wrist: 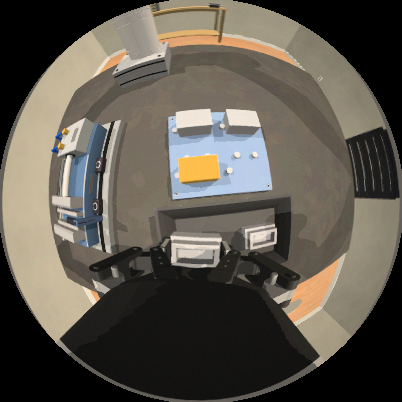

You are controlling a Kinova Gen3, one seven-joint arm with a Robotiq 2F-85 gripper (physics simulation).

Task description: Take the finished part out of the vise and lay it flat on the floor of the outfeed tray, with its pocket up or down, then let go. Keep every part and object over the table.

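Places are measured from the arm's base along level axes (x ahead, y left, z up), in centimetres.
Where they show: gripper, fingertip midpoint: [195, 247]; arm's base at its link origin: [144, 52].
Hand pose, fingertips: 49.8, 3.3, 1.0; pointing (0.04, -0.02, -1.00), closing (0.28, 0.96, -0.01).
Things, the pixels of their top centre, and the offset from my fingertips, as dx, dy, dz. "pt": a spot on its surface instead.
- finished part at its top centre: [194, 256] +0.3, -0.1, +2.0
- dark outfeed tray at a spot on its surface: [285, 220] pt +2.2, +16.6, -5.2
- light grey pocketed part at its top centre: [263, 238] +3.3, +10.7, -3.9
- vise at its top centre: [58, 182] -15.6, -24.5, +1.4
- blue plate at its top centre: [220, 147] -13.7, +7.8, -7.7
- orange block at its top centre: [198, 167] -10.2, +2.8, -4.2
The finished part [196, 249], a light grey block with a rectangular pocket, is between the fingertips of my gripper [195, 247], which is shut on it. The pocket opening shows towards the camera. The part is over the near left portion of the dark outfeed tray [285, 220]; whether it touches the tray floor is hidden. Another light grey pocketed part [261, 236] lies in the tray at the right. The vise [89, 185] stands at the left, with pale jaws and a blue body, and no part shows between its jaws.
A blue plate [250, 185] beyond the tray carries an orange block [199, 169], two pale blocks [194, 122] [242, 120] and several white pegs. The robot's base [142, 67] stands at the far left. The tray's raised walls surround its floor.
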